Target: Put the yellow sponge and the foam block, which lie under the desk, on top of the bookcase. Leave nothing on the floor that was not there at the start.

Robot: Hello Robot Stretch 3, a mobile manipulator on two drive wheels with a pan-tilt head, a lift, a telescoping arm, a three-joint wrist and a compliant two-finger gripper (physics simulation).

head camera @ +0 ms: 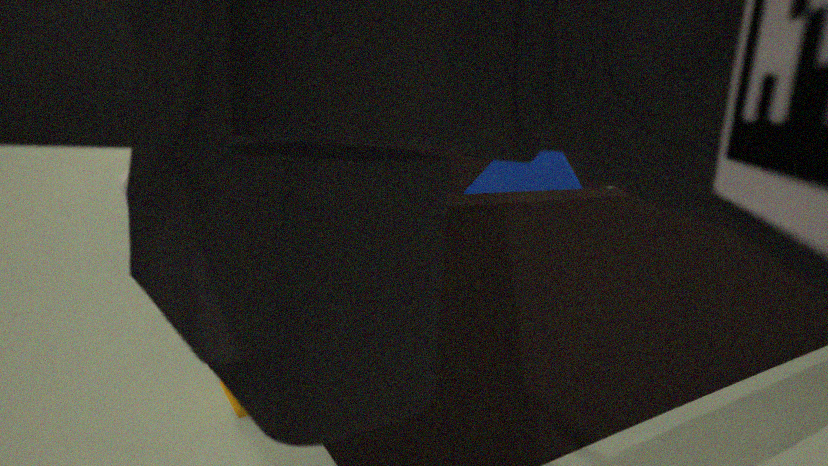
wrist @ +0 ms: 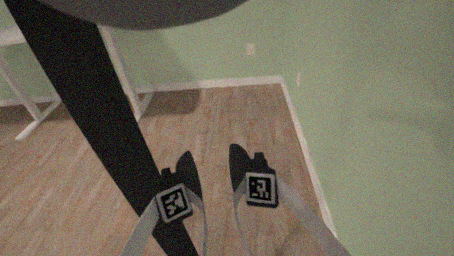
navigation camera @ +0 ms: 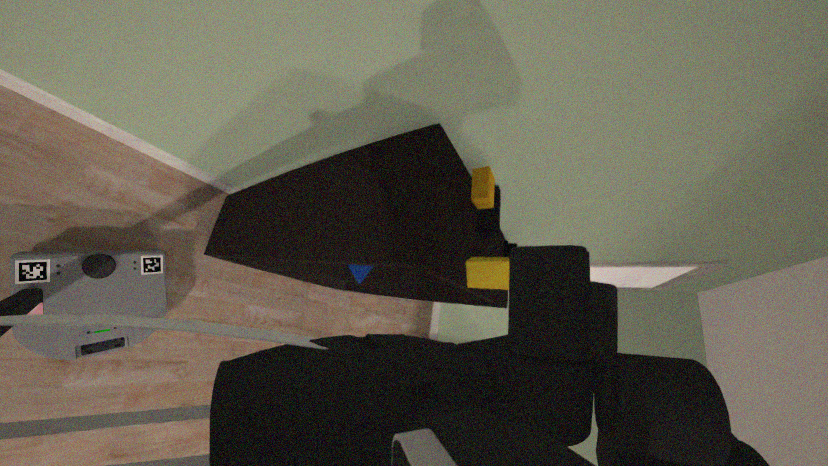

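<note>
The dark bookcase shows from above in the navigation camera. A bright yellow block lies at its right end, beside the black wrist. An orange-yellow block is at its wall-side corner; a sliver shows in the head camera. A blue piece is farther left on the bookcase. I cannot tell which of these is the foam block. In the wrist view my gripper is open partway, with nothing between its fingertips and wooden floor behind them.
My black wrist and arm cover much of the navigation camera's lower right. My grey base stands on the floor at left. In the wrist view a white-legged desk stands beyond a dark band; the green wall is at right.
</note>
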